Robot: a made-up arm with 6 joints.
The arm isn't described. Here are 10 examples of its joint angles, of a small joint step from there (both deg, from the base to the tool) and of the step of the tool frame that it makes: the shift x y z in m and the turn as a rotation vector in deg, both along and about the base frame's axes.
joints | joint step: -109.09 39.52 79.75 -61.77 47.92 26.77 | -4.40 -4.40 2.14 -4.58 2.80 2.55
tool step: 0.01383 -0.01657 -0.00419 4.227 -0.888 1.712
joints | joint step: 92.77 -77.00 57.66 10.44 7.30 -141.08 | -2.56 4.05 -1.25 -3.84 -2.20 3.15
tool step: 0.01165 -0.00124 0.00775 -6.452 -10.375 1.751
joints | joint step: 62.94 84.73 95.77 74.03 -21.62 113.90 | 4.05 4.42 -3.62 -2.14 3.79 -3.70
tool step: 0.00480 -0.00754 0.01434 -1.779 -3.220 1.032
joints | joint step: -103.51 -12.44 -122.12 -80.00 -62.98 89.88 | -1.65 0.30 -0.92 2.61 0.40 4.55
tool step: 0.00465 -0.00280 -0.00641 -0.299 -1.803 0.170
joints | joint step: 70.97 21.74 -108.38 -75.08 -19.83 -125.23 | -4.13 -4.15 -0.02 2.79 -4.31 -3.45
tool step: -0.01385 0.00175 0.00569 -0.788 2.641 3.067
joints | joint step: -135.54 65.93 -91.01 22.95 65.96 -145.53 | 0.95 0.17 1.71 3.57 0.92 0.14
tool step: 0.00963 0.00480 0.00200 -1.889 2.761 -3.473
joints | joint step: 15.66 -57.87 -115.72 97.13 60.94 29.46 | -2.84 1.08 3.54 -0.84 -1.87 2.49
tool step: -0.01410 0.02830 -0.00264 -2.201 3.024 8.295
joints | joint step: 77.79 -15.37 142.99 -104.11 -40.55 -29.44 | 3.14 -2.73 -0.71 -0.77 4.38 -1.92
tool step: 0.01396 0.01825 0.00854 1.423 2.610 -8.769
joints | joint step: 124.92 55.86 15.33 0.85 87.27 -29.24 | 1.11 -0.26 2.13 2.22 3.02 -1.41
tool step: 0.01746 0.00619 -0.00575 -3.843 4.585 2.018
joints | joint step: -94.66 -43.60 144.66 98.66 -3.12 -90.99 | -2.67 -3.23 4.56 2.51 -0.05 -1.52
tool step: 0.01446 0.02064 0.01904 3.020 -6.586 4.393
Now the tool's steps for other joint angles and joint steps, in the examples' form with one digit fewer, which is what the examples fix.
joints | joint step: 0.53 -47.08 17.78 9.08 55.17 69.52 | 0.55 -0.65 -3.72 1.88 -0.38 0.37
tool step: 0.0043 0.0029 -0.0006 0.84 3.08 -3.80
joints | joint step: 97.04 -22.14 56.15 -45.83 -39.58 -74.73 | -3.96 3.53 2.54 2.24 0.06 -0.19
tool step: -0.0191 0.0156 -0.0009 -0.81 -1.44 5.54
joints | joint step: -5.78 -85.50 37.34 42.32 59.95 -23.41 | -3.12 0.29 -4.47 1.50 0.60 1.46
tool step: -0.0096 -0.0025 -0.0006 1.19 -0.10 -1.93
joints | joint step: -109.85 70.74 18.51 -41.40 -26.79 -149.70 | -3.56 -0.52 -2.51 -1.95 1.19 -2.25
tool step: 0.0089 0.0064 -0.0012 -0.41 -1.24 6.15
